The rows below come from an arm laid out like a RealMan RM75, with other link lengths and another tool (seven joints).
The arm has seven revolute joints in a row. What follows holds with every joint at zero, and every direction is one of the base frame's. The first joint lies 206.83 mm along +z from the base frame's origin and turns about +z. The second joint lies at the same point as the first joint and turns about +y. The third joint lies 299.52 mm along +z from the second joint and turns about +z. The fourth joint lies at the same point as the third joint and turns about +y. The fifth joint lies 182.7 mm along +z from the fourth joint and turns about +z. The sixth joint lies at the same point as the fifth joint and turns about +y. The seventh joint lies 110.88 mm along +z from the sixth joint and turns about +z. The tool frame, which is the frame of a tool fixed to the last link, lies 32 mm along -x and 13 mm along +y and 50 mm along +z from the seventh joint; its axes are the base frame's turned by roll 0, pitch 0.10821 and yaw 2.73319 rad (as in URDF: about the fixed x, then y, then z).
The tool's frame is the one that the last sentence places.
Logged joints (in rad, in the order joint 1, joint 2, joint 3, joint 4, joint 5, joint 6, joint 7), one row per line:
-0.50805 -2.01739 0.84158 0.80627 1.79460 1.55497 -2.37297
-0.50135 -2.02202 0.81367 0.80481 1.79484 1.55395 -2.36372
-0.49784 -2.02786 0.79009 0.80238 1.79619 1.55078 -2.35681
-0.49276 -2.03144 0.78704 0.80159 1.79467 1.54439 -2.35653
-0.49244 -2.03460 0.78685 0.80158 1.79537 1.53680 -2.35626
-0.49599 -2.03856 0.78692 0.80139 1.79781 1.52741 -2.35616
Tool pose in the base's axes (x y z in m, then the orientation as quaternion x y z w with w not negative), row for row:
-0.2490 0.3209 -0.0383 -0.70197 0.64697 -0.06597 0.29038
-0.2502 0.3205 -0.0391 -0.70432 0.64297 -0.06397 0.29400
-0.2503 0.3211 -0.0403 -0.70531 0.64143 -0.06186 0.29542
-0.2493 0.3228 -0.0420 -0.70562 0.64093 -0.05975 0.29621
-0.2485 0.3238 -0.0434 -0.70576 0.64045 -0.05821 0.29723
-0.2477 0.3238 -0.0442 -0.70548 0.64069 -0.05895 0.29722
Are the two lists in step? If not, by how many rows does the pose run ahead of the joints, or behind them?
The pose runs 2 rows ahead of the joints: the pose in row i belongs to the joints in row i + 2.
